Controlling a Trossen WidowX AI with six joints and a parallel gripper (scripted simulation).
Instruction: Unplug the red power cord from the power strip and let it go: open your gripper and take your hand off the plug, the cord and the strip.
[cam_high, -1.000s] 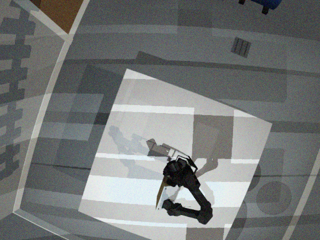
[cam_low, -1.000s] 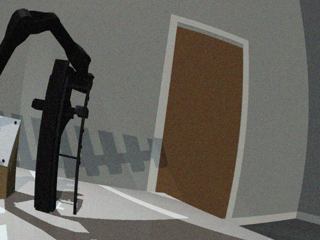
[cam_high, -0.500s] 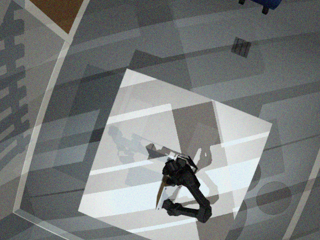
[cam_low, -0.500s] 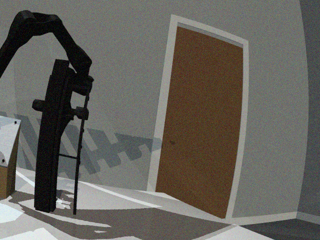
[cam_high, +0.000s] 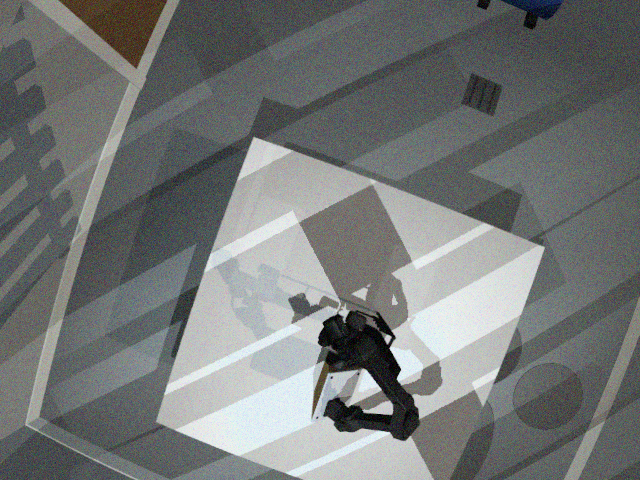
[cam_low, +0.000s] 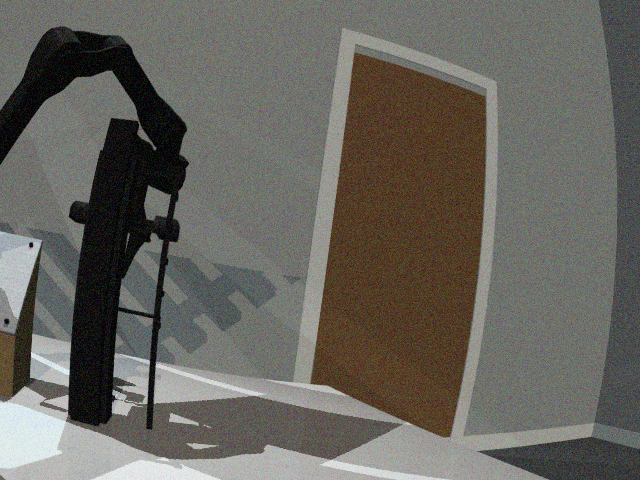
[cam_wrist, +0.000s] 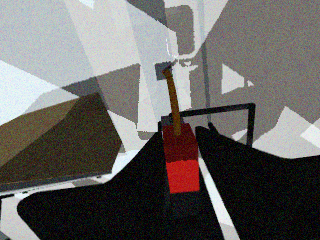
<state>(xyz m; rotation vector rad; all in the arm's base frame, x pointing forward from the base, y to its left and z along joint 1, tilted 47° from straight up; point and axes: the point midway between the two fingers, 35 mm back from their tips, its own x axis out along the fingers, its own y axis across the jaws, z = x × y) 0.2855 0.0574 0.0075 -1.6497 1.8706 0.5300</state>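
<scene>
My gripper tip is 50 mm to the left of the red plug. Also, from my gripper tip: black upright bar 30 mm behind, 150 mm to the right.
</scene>
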